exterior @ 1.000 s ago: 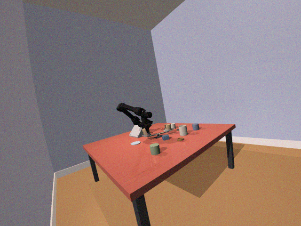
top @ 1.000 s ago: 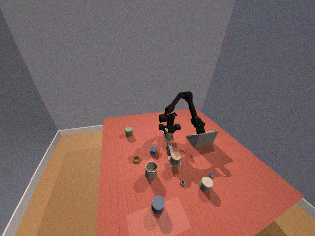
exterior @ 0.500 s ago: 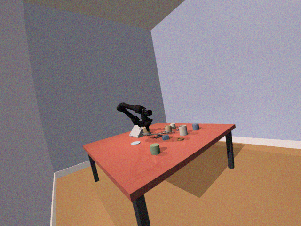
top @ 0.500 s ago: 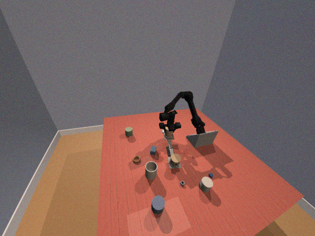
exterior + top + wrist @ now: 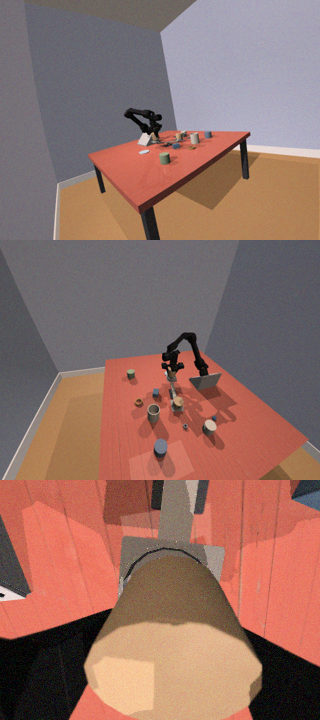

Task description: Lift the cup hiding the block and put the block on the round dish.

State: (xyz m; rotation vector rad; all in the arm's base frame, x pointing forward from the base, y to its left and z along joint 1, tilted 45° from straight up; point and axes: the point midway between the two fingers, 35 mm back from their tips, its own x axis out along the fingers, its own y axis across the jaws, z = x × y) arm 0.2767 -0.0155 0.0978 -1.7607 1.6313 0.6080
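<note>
The pale green block is 1 cm to the left of my gripper tip and 3 cm below it. Round my gripper tip: tan cup 2 cm to the right, 1 cm above; then green cylinder 34 cm ahead, 14 cm to the right, 8 cm below; then round dish 3 cm behind, 13 cm to the right, 12 cm below.
</note>
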